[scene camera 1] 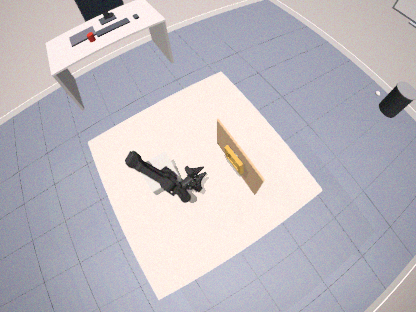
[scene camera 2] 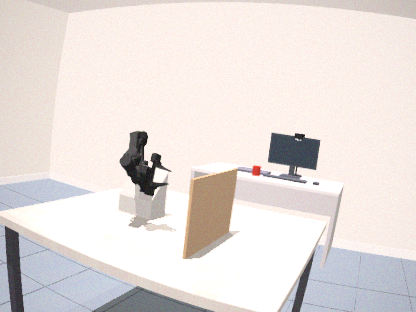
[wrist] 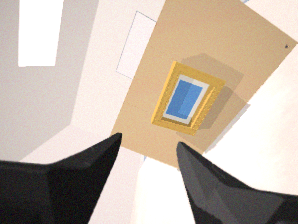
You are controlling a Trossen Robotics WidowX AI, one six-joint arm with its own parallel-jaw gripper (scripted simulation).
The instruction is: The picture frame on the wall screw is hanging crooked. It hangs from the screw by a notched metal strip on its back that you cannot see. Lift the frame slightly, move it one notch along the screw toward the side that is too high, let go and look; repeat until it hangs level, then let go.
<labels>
same spot on board: (scene camera 1: 253, 179) = (wrist: 213, 25)
</labels>
